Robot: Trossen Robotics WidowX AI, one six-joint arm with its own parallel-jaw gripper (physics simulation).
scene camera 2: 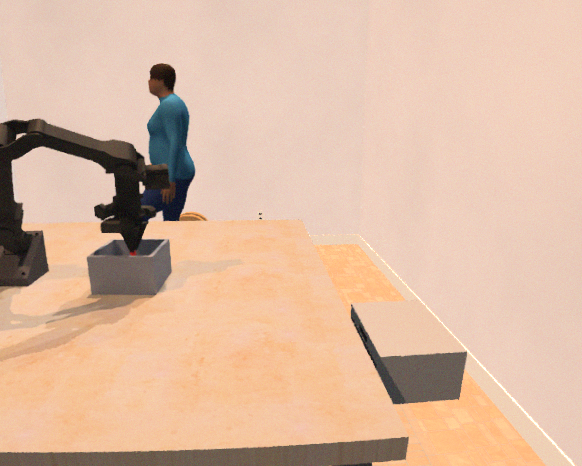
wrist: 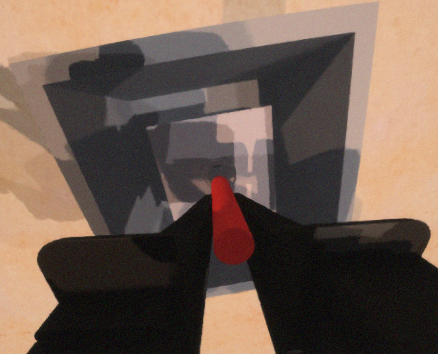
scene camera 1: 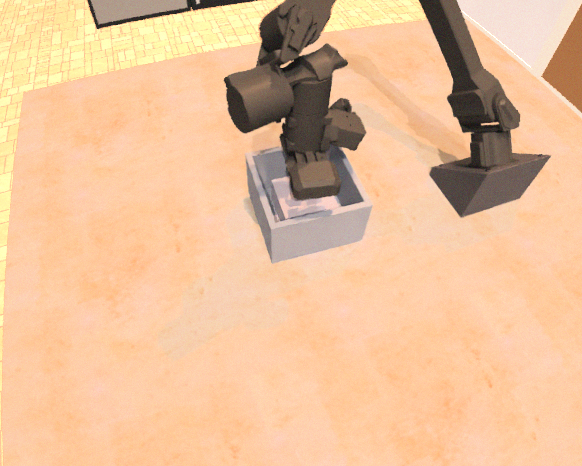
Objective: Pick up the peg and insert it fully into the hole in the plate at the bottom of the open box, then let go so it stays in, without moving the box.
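Where they show: gripper, fingertip midpoint: [scene camera 2: 133, 251] [wrist: 222, 200]; arm's base, origin of the base link: [scene camera 2: 18, 244] [scene camera 1: 493, 164].
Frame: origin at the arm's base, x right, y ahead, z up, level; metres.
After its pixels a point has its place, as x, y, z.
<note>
The grey open box [scene camera 1: 320, 237] @[-0.020, 0.333, -0.047] [scene camera 2: 125, 277] @[0.140, 0.338, -0.045] [wrist: 366, 55] @[-0.018, 0.273, 0.007] stands on the table. The pale square plate [scene camera 1: 283, 192] @[0.074, 0.363, -0.033] [wrist: 255, 125] @[0.027, 0.298, -0.033] lies at its bottom. My gripper [scene camera 2: 132, 249] @[0.061, 0.338, -0.004] [wrist: 222, 200] @[0.061, 0.338, -0.004] points down into the box and is shut on the red peg [scene camera 2: 133, 253] @[0.066, 0.338, -0.008] [wrist: 233, 245] @[0.060, 0.327, 0.049]. In the wrist view the peg's far end lies over the plate's middle, where a small dark mark shows just beyond it. The peg covers most of the hole's area, so I cannot tell whether its tip is in the hole. In scene camera 1 the gripper body hides the fingertips and the peg.
The box walls surround my fingertips on all sides. The arm's base [scene camera 1: 490, 187] @[-0.035, 0.025, -0.015] [scene camera 2: 35, 260] @[0.026, 0.057, -0.038] stands on the table beside the box. A grey block-shaped cabinet [scene camera 2: 425, 375] stands beyond the table's edge. A person in a blue top [scene camera 2: 170, 137] is in the background.
</note>
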